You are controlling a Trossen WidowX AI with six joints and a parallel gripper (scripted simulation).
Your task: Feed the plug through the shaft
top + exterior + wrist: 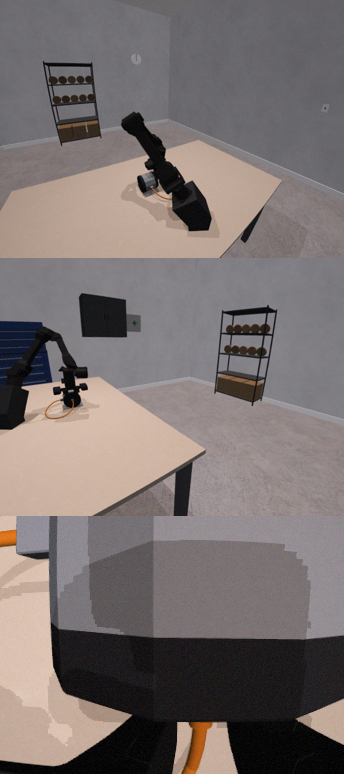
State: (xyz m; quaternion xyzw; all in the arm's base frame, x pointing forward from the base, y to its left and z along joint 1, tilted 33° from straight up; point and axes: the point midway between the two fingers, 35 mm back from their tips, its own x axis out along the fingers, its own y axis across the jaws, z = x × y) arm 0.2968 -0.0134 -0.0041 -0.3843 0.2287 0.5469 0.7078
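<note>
Right now my hand is 4 cm above the dark grey plug and 2 cm to the right of it.
</note>
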